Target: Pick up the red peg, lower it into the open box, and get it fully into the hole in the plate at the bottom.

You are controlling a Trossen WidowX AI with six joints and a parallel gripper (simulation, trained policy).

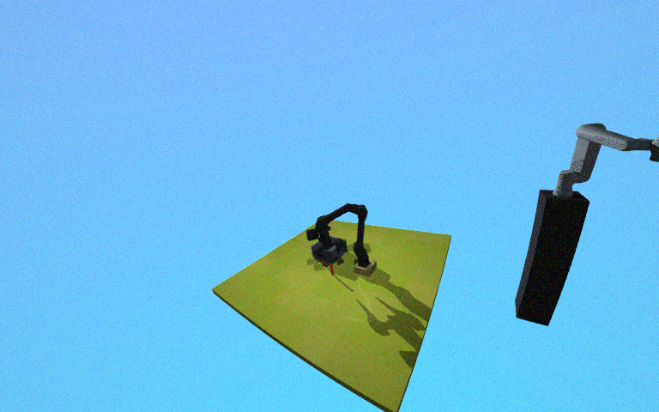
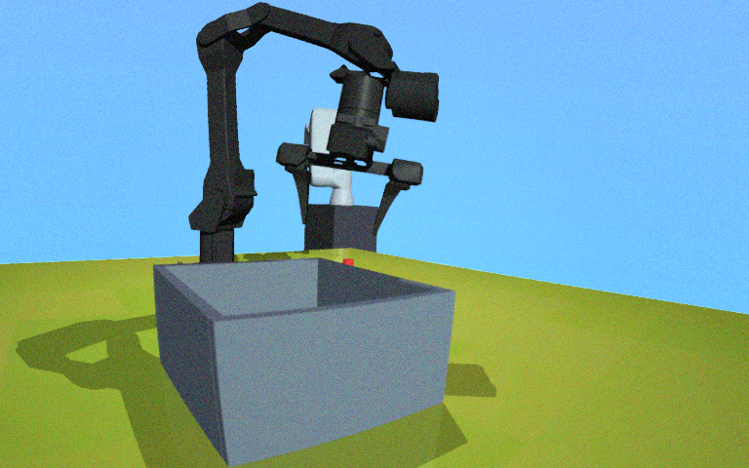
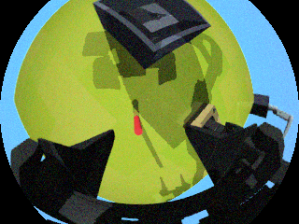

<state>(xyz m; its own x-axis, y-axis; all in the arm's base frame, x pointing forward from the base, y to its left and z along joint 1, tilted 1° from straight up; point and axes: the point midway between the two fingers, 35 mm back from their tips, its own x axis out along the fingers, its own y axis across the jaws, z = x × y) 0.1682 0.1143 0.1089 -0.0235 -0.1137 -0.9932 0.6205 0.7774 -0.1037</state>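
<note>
Right now my gripper tip is 8 cm above the red peg, 2 cm to the right of it and 1 cm past it. From my gripper tip the other things lie so: grey box: 17 cm to the right, 17 cm ahead, 9 cm below.
</note>
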